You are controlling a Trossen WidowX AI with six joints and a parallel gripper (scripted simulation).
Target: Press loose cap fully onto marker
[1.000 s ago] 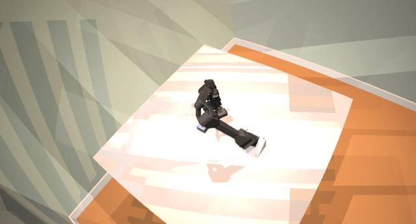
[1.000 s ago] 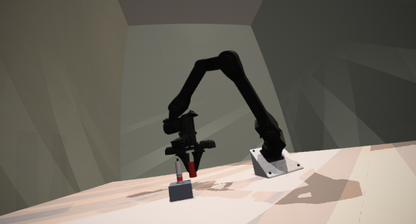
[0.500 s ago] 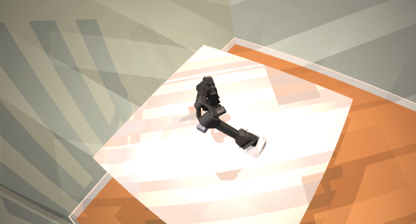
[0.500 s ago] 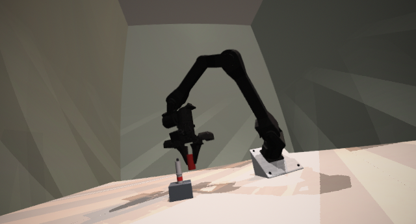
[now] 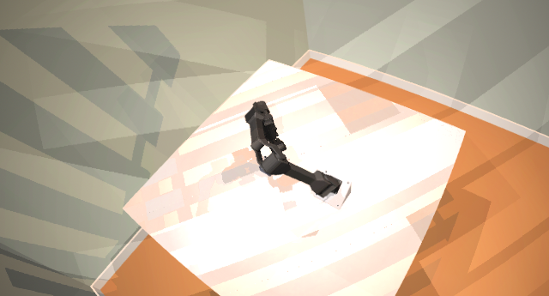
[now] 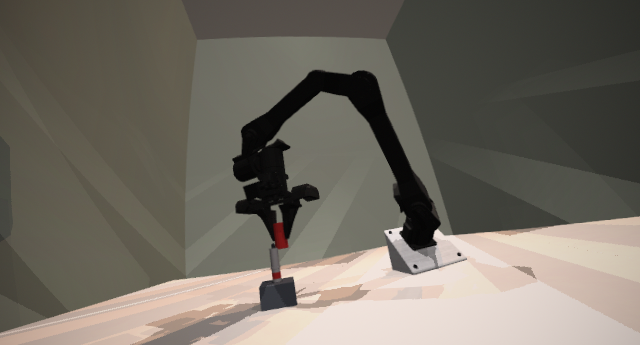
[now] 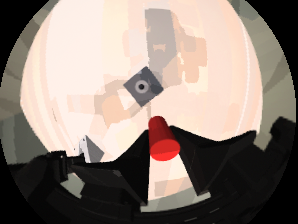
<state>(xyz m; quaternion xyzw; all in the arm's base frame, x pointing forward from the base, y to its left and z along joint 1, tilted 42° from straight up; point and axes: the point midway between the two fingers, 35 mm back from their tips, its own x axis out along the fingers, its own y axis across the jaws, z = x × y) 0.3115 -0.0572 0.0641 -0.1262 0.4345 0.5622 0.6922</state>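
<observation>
The dark grey holder block is 9 cm below my gripper tip, 5 cm to the left of it and 1 cm ahead of it. Also, from my gripper tip: red cap: 1 cm above.
</observation>
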